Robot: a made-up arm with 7 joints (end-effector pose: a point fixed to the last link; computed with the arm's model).
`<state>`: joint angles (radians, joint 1 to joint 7).
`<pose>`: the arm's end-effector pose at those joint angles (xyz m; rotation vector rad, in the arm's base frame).
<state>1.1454 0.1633 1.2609 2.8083 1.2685 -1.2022 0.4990</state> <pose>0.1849 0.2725 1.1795 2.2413 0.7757 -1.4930</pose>
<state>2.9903 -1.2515 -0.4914 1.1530 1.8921 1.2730 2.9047</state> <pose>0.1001 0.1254 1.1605 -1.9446 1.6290 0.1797</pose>
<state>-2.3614 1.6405 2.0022 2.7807 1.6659 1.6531 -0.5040</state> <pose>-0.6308 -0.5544 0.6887 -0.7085 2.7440 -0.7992</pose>
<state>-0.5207 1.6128 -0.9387 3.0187 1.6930 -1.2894 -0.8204</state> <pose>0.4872 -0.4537 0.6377 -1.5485 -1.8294 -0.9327</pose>
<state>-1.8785 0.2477 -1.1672 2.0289 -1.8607 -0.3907 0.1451</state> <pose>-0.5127 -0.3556 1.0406 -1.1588 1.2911 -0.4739</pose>
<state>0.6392 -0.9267 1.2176 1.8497 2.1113 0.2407 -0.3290</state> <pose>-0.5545 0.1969 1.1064 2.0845 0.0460 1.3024</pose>
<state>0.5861 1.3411 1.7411 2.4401 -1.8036 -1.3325 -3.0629</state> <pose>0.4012 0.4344 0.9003 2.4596 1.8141 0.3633</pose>
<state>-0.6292 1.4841 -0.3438 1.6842 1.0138 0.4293 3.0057</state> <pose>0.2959 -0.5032 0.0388 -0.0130 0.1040 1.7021</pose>
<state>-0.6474 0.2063 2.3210 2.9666 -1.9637 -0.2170 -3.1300</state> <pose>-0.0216 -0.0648 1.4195 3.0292 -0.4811 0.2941</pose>
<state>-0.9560 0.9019 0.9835 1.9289 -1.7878 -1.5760 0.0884</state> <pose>0.4134 -0.1481 0.8562 0.0551 -2.4276 1.5180</pose>
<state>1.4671 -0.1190 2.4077 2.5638 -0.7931 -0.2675 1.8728</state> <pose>-0.0235 -0.2278 1.4165 -1.6778 -2.1659 -0.7547</pose>
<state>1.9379 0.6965 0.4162 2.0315 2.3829 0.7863 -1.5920</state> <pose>-0.5000 0.6803 0.8515 2.1975 0.6304 1.1560</pose>
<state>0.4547 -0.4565 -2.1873 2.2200 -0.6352 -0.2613 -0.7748</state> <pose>-0.2528 -0.4802 1.2496 -2.1116 -0.1446 -0.5163</pose>
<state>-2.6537 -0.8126 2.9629 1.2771 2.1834 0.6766 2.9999</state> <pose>0.5282 0.2937 0.3551 0.0331 -0.9305 1.6052</pose>
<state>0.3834 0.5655 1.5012 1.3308 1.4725 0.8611 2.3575</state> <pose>-0.0801 0.5876 0.8113 -0.7179 1.7813 -1.2261</pose>
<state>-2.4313 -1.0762 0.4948 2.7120 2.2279 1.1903 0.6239</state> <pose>0.6455 0.4156 1.0486 0.4160 -1.1035 -0.1362</pose>
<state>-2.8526 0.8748 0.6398 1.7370 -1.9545 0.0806 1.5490</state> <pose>-0.5465 -0.5619 0.5978 -0.9700 -0.5922 -2.0123</pose>
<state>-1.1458 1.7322 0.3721 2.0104 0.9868 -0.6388 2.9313</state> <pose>0.1957 -0.5826 0.0216 -0.5475 0.4484 0.9656</pose>
